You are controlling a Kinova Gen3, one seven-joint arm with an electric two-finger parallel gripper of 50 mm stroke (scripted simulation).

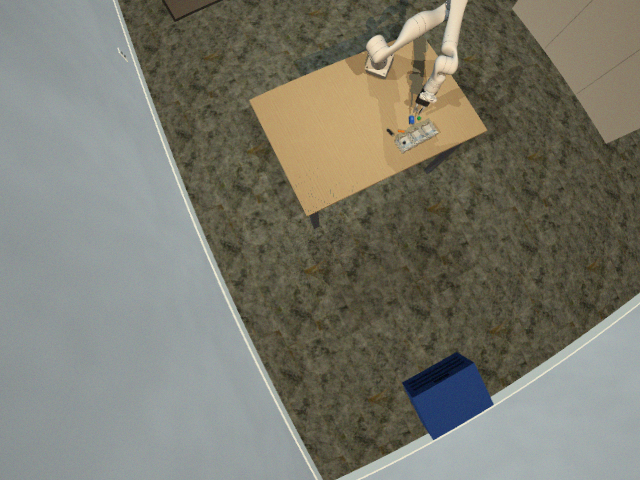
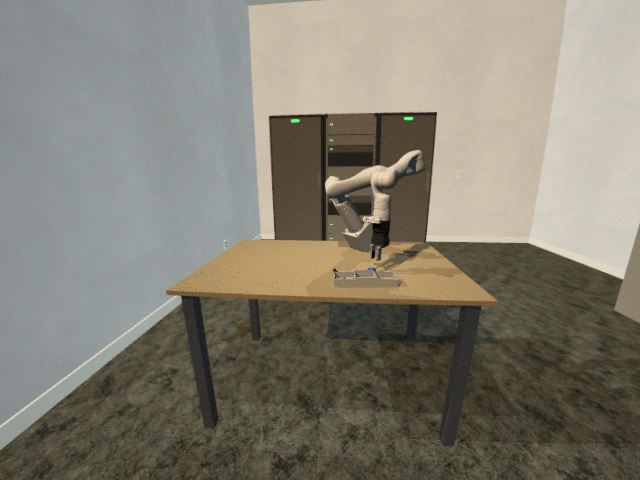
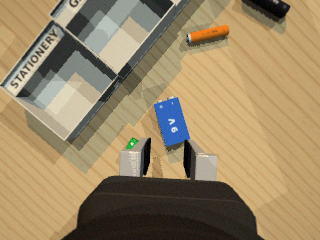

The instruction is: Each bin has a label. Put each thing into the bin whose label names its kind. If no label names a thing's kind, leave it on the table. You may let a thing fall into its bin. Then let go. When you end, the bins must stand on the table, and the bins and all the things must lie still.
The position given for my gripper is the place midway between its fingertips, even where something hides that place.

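Note:
Blue 9V battery (image 3: 169,113), seen. My gripper (image 3: 167,151), seen.

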